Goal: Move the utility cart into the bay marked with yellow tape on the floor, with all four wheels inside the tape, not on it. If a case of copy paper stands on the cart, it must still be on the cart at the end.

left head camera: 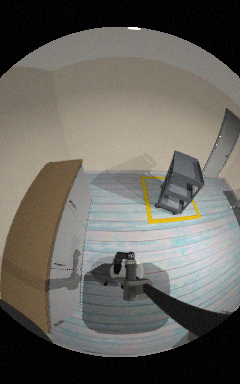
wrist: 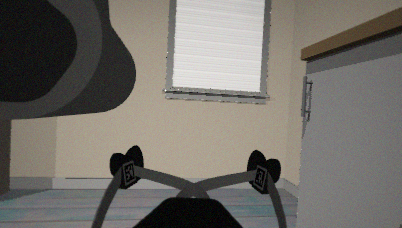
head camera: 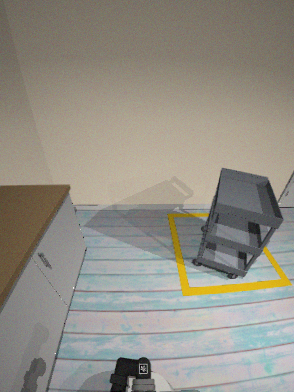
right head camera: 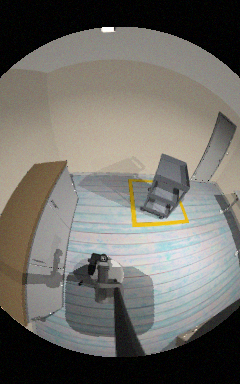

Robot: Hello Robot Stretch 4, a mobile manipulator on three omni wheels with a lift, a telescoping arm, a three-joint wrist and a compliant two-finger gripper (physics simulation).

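Frame: origin at the robot's base, x ahead, y left, z up, level; metres.
Seen in the pictures: gripper, fingertip midpoint: (left head camera: pixel 113 287) (wrist: pixel 195 162) (right head camera: pixel 87 288).
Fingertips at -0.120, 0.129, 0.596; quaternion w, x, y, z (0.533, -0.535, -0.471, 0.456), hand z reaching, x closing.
Observation:
Offsets run from my fingertips to a thing's middle, as dx, dy, dz. "pt": to the spot under its first point.
A grey three-tier utility cart (head camera: pixel 243 196) (left head camera: pixel 188 166) (right head camera: pixel 171 168) stands upright by the far wall, turned at an angle to the yellow tape bay {pt +0.889, -1.022, -0.623} (head camera: pixel 235 288) (left head camera: pixel 172 219) (right head camera: pixel 160 223). Its two near wheels and one far left wheel show inside the tape. The far right wheel is hidden behind the cart. No paper case shows on its top tray. My gripper (wrist: pixel 195 162) (left head camera: pixel 114 285) is open, its fingers apart with nothing between them. It is low and well short of the cart, on the near side of the bay.
A cabinet with a brown top (head camera: pixel 31 220) (left head camera: pixel 31 225) (right head camera: pixel 27 227) runs along the left, close to my arm; its front shows at the right in the wrist view. A grey door (left head camera: pixel 223 142) (right head camera: pixel 215 145) is at the right. A window {pt -1.658, +0.370, +0.586} (wrist: pixel 218 47) is in a wall.

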